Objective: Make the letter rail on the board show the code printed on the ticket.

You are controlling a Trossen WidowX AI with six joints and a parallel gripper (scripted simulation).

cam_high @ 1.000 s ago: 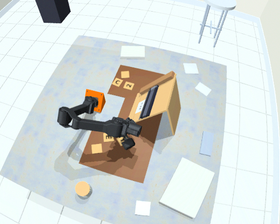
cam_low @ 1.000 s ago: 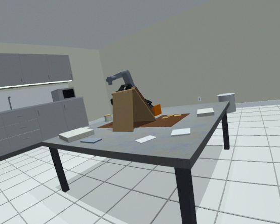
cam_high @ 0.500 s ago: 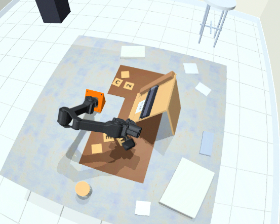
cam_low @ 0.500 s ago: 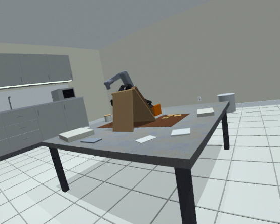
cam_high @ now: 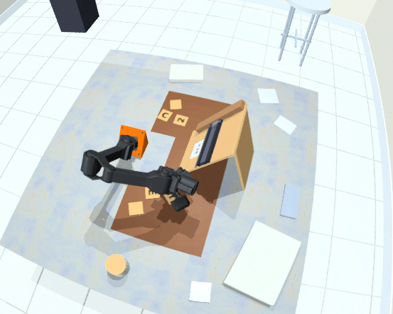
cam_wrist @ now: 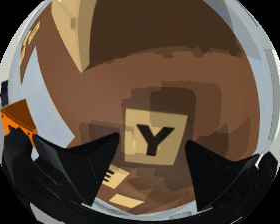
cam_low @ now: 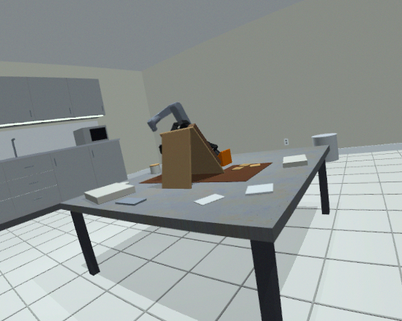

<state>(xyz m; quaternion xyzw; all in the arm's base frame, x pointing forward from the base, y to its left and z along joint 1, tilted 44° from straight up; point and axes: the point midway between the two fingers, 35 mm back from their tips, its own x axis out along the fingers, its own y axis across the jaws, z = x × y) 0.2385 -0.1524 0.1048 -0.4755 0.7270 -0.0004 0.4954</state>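
Right now the white ticket is 200 mm to the left of my gripper tip, 90 mm above it and 60 mm ahead of it. Also, from my gripper tip: grey card (500 mm ahead, 90 mm to the left); then white box (420 mm ahead, 200 mm to the right, 20 mm above); then brown mat (170 mm to the left, 40 mm behind).
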